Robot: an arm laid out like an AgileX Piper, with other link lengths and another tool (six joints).
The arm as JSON. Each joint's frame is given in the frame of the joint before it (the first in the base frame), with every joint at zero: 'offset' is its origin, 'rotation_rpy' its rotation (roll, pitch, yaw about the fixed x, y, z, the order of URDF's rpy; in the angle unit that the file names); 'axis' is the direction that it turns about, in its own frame. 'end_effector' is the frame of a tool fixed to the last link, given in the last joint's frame.
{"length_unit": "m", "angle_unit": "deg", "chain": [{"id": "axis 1", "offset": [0.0, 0.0, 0.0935], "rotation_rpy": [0.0, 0.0, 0.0], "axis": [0.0, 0.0, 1.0]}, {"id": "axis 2", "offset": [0.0, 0.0, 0.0], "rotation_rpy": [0.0, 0.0, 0.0], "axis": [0.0, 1.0, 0.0]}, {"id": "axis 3", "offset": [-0.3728, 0.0, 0.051], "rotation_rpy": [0.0, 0.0, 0.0], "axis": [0.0, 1.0, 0.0]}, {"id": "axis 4", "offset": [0.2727, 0.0, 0.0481], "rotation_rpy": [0.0, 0.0, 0.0], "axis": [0.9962, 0.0, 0.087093]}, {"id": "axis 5", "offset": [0.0, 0.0, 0.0], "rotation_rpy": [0.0, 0.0, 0.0], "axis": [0.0, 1.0, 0.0]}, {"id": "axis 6", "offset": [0.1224, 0.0, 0.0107], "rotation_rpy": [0.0, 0.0, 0.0], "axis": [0.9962, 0.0, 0.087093]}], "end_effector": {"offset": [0.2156, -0.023, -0.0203], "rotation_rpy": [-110.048, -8.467, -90.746]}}
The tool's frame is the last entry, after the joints.
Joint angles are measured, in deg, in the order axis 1, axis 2, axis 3, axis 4, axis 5, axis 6. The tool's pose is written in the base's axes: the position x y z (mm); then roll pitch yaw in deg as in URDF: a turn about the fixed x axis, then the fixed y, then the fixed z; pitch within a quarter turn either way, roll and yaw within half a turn. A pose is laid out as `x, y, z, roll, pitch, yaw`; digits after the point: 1 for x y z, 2 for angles.
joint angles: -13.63, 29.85, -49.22, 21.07, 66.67, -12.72
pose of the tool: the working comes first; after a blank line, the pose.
Where each joint sits with the arm in this pose, in the base's axes (m; each line is computed from the numbers above, not from the rounded line before):
axis 1: 0.0000 0.0000 0.0935
axis 2: 0.0000 0.0000 0.0935
axis 3: -0.2896 0.0702 0.3233
axis 4: -0.0551 0.0133 0.4591
axis 5: -0.0551 0.0133 0.4591
axis 6: 0.0398 0.0321 0.3833
the tool: 0.1811 0.0452 0.2181

181.1, 45.2, 218.1, -153.26, 2.65, -80.91
